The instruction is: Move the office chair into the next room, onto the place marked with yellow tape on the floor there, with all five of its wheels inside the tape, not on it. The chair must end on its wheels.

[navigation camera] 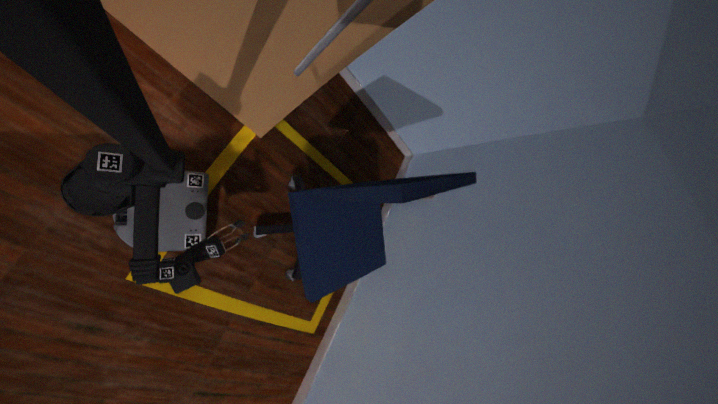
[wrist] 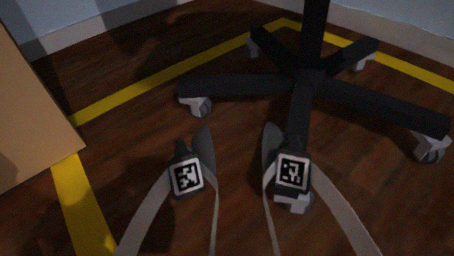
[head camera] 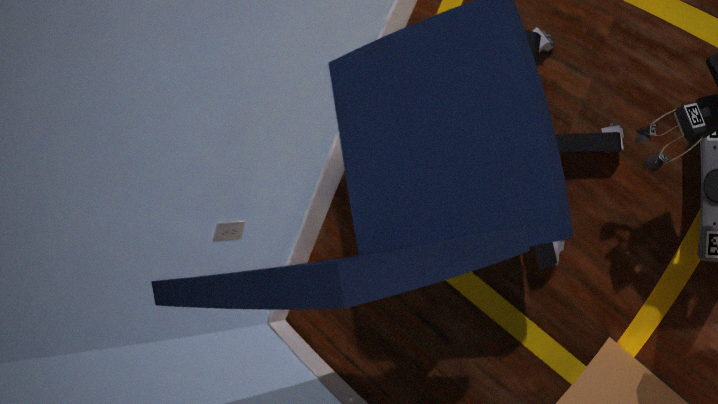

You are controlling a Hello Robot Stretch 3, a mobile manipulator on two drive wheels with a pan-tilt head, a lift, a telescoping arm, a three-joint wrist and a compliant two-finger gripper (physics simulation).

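Where they show: gripper, between the fingertips: [navigation camera: 246, 227] [head camera: 641, 153]; robot's base, origin of its link: [navigation camera: 194, 209] [head camera: 716, 185].
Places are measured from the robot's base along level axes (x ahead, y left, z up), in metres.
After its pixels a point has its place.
Note:
The office chair [head camera: 451, 140] @[y -0.075, x 0.565, z 0.470 m] [navigation camera: 341, 236] @[y -0.095, x 0.566, z 0.470 m] [wrist: 310, 77] has a dark blue seat and back, and stands upright on its wheels near the wall corner. In the wrist view its five wheels appear inside the yellow tape [head camera: 552, 354] @[y 0.492, x 0.479, z 0.001 m] [navigation camera: 241, 306] @[y -0.543, x 0.228, z 0.001 m] [wrist: 130, 92]; the two rear wheels look close to it. The seat hides the rear wheels in the other views. My gripper [head camera: 649, 148] @[y -0.061, x 0.188, z 0.305 m] [navigation camera: 242, 230] @[y -0.061, x 0.188, z 0.305 m] [wrist: 237, 142] @[y -0.061, x 0.188, z 0.305 m] is partly open and empty, its tips just short of the nearest leg's end. In the wrist view the right finger overlaps that leg; contact cannot be told.
My base [navigation camera: 175, 211] @[y -0.004, x -0.067, z 0.160 m] stands over the tape's near side. A tan surface [head camera: 617, 376] @[y 0.463, x 0.219, z 0.179 m] [navigation camera: 215, 55] @[y 0.583, x 0.019, z 0.378 m] [wrist: 35, 115] has its corner over the tape, with a grey bar [navigation camera: 331, 37] @[y 0.395, x 0.199, z 0.906 m] above it. Blue walls [head camera: 150, 125] @[y -0.155, x 1.240, z 0.782 m] [navigation camera: 527, 251] @[y -0.140, x 1.249, z 1.079 m] with white baseboards meet behind the chair.

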